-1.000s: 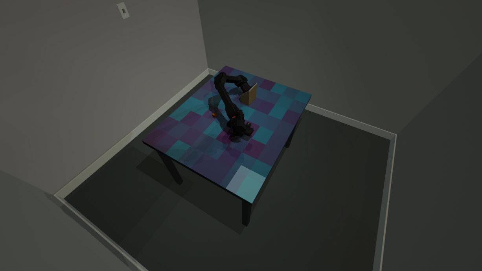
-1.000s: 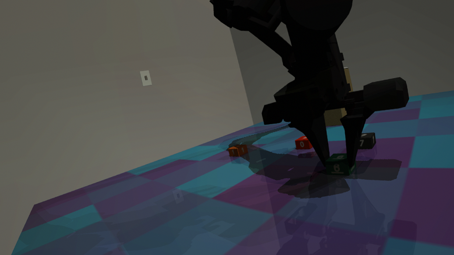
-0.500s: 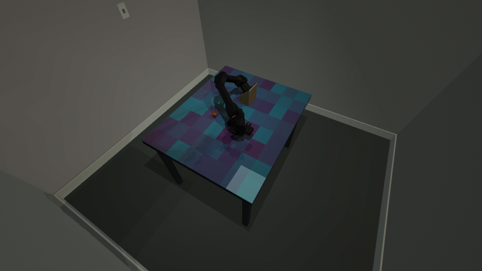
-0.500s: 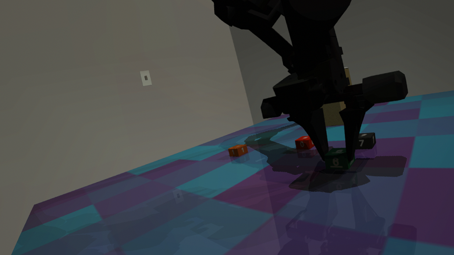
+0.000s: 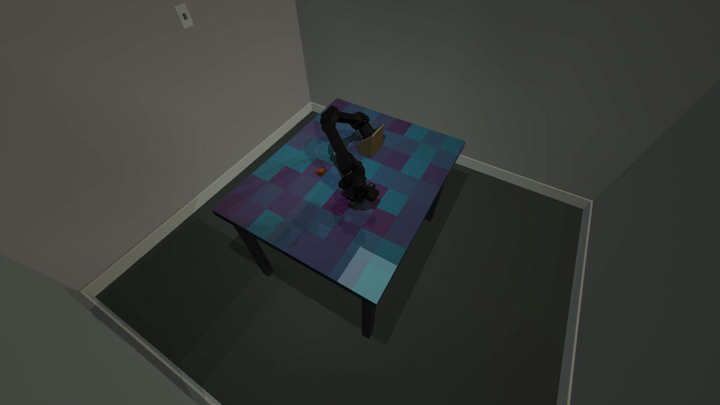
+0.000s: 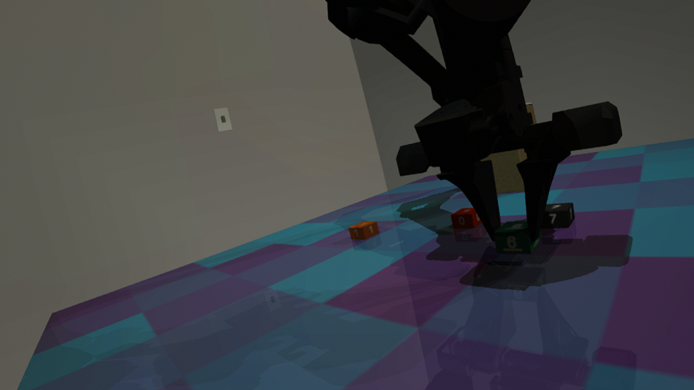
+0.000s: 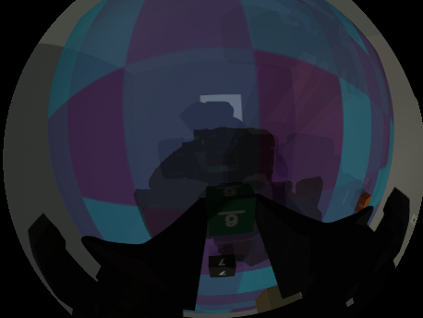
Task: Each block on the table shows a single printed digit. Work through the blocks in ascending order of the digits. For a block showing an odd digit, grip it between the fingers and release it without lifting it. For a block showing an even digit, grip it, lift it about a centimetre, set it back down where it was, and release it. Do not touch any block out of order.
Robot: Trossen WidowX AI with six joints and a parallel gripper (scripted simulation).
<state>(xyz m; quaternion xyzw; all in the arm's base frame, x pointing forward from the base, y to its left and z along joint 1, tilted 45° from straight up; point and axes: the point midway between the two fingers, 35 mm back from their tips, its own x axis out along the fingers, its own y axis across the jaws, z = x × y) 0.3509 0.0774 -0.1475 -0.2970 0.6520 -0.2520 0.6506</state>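
My gripper tip is now 120 mm past the black block and 10 mm above it. From my gripper tip the other things lie so: green block 10 mm behind; then orange block 280 mm to the right, 60 mm behind, 10 mm below; then red block 120 mm to the right, 120 mm behind, 10 mm below.
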